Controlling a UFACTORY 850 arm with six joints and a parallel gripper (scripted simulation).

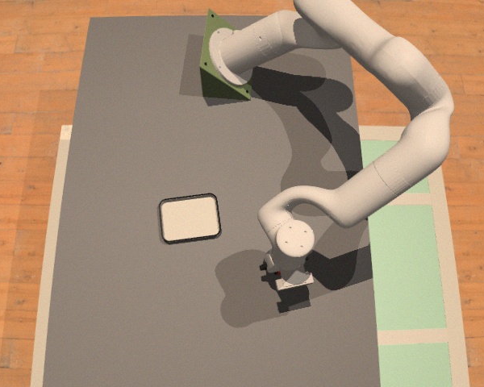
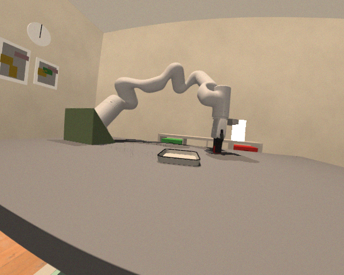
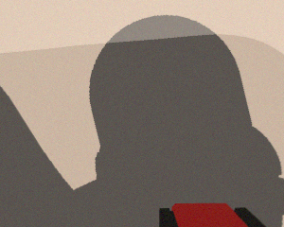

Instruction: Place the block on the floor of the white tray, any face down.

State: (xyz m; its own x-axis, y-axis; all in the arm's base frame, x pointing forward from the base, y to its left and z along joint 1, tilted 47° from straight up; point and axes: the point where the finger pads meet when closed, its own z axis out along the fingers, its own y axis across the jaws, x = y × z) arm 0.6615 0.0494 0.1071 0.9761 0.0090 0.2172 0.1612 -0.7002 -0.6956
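Right now my hand is 10 mm above the red block. The rest, counted from my hand: white tray 250 mm to the right, 160 mm behind, 10 mm below.
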